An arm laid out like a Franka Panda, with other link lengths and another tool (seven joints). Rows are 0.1 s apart.
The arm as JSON. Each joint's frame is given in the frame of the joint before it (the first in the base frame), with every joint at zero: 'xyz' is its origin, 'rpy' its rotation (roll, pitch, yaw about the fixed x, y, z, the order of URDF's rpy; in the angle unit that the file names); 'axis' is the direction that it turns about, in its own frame. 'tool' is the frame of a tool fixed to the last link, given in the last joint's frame.
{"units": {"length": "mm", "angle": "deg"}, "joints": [
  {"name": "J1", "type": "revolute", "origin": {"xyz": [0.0, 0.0, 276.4], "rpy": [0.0, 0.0, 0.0]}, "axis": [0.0, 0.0, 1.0]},
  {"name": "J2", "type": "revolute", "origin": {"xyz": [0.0, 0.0, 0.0], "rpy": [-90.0, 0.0, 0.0]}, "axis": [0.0, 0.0, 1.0]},
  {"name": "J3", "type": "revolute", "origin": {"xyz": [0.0, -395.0, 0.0], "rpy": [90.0, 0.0, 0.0]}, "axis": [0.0, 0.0, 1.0]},
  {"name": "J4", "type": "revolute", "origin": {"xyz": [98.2, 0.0, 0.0], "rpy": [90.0, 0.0, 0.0]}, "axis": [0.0, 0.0, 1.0]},
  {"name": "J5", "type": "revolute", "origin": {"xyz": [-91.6, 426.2, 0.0], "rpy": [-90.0, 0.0, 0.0]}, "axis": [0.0, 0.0, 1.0]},
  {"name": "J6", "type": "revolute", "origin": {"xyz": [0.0, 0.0, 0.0], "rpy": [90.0, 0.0, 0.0]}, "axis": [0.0, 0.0, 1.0]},
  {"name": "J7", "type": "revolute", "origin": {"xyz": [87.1, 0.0, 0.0], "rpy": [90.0, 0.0, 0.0]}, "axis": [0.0, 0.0, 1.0]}
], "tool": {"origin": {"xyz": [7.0, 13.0, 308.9], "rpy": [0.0, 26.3, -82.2]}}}
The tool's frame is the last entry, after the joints.
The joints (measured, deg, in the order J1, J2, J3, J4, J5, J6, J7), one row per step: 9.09 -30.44 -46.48 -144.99 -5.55 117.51 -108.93; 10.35 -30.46 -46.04 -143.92 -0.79 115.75 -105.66; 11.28 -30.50 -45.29 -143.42 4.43 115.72 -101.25; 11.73 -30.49 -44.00 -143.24 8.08 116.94 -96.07; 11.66 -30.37 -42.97 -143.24 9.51 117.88 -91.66; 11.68 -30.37 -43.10 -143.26 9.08 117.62 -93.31; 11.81 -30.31 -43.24 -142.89 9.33 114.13 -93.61; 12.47 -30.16 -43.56 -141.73 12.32 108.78 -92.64; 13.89 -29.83 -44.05 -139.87 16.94 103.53 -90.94
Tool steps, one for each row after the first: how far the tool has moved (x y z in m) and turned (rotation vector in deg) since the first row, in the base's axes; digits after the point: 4 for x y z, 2 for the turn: 0.0133 0.0228 0.0141 4.28 0.23 -3.64; 0.0319 0.0451 0.0285 8.54 -0.05 -8.79; 0.0502 0.0599 0.0403 11.08 -0.18 -14.19; 0.0592 0.0654 0.0450 12.00 0.43 -18.45; 0.0569 0.0649 0.0437 11.58 0.13 -16.72; 0.0441 0.0755 0.0430 12.95 2.70 -15.28; 0.0336 0.0983 0.0537 17.36 6.23 -15.09; 0.0321 0.1258 0.0758 23.04 9.27 -15.35
